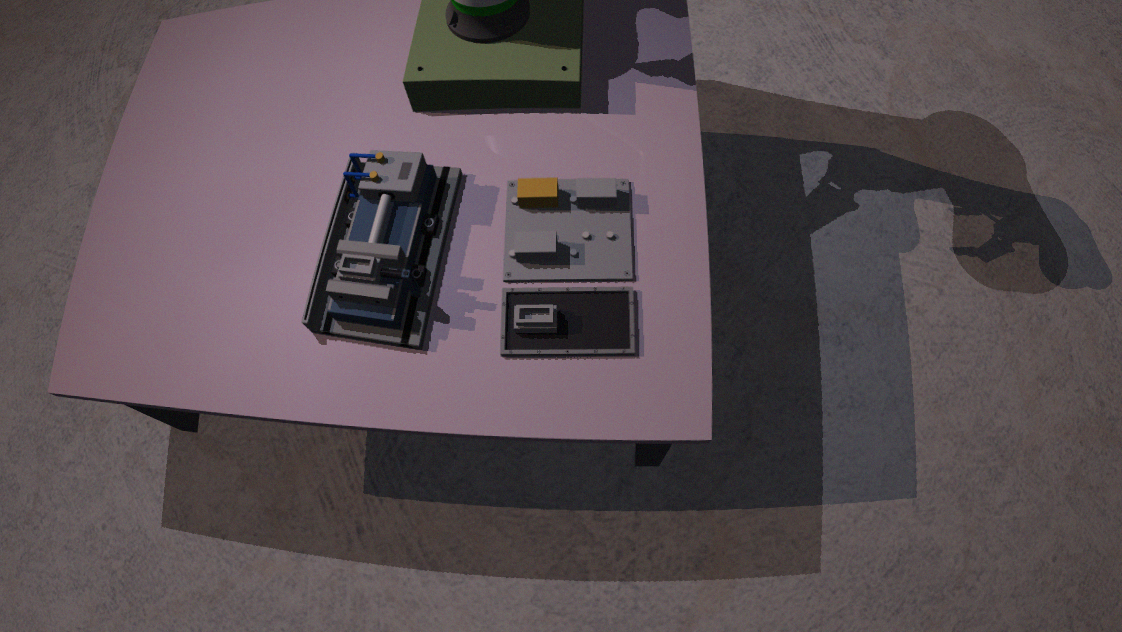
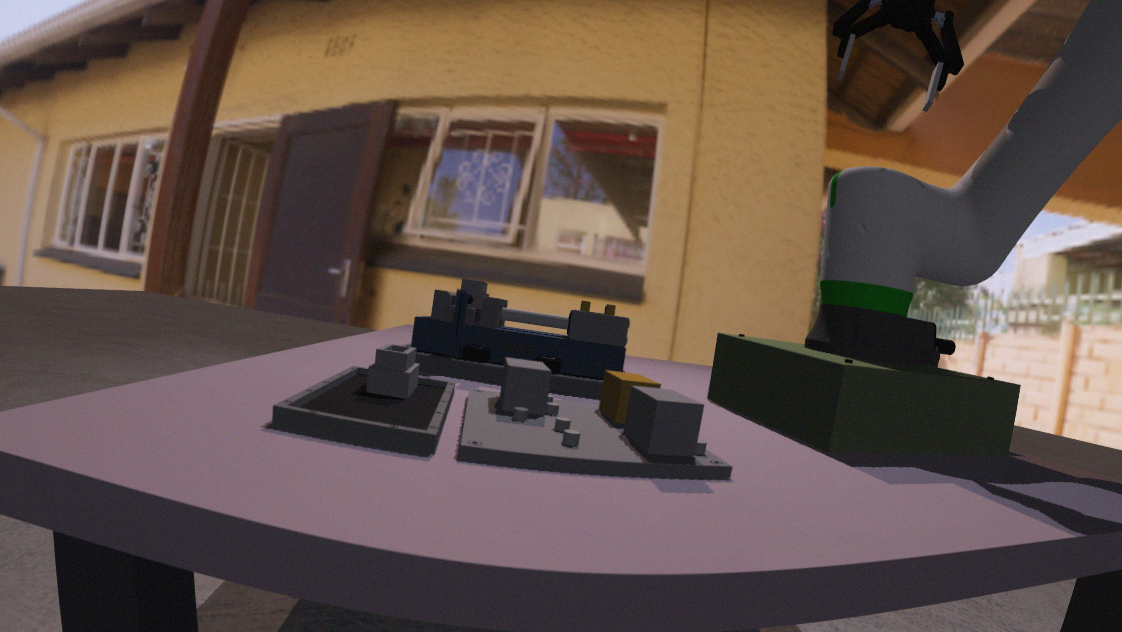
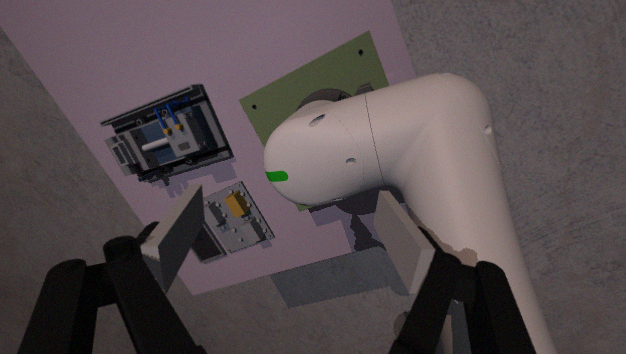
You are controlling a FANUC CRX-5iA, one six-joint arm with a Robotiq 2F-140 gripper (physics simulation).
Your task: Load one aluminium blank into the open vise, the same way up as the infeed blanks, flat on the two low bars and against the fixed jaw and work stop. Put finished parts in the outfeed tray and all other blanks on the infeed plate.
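Where they show: gripper, fingertip midpoint: (image 2: 883,90) (image 3: 292,205); arm's base, origin of the base link: (image 1: 487,13) (image 2: 856,355).
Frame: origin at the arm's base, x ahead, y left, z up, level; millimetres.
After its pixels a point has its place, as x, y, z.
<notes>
The vise (image 1: 410,223) @[416, -35, -31] (image 2: 518,339) @[439, -25, -40] (image 3: 187,137) @[327, -71, 5] holds a grey part with a top pocket (image 1: 355,277) @[526, -85, 9] between its jaws; whether both jaws touch it I cannot tell. On the infeed plate (image 1: 604,263) @[423, 256, -83] (image 2: 502,441) @[420, 277, -83] stand two grey blanks, one in the back right corner (image 1: 596,189) @[319, 231, -47] (image 2: 663,423) @[321, 261, -62] and one at the front left (image 1: 535,244) @[422, 155, -48] (image 2: 526,386) @[414, 184, -62], and an orange block (image 1: 537,190) @[332, 143, -47] (image 2: 617,398) @[340, 169, -63] (image 3: 236,204) @[318, 136, -47]. The outfeed tray (image 1: 569,352) @[566, 225, -79] (image 2: 353,433) @[503, 309, -86] holds one pocketed grey part (image 1: 535,328) @[542, 173, -65] (image 2: 392,382) @[517, 200, -74] at its left. My gripper (image 2: 886,93) @[-27, -5, 390] (image 3: 292,205) @[-27, -5, 390] is open and empty, high above the table.
The green robot base (image 1: 494,61) @[114, 36, -3] (image 2: 918,408) @[28, 169, -44] (image 3: 300,75) @[24, -112, 5] stands behind the vise and plate. Small round pins (image 1: 586,235) @[385, 224, -75] (image 2: 562,424) @[384, 228, -78] stick up from the plate. Blue hoses (image 1: 359,174) @[364, -123, 18] rise at the vise's rear. My white arm (image 2: 871,227) @[39, 61, 155] (image 3: 425,130) @[-146, 2, 250] reaches up from the base.
</notes>
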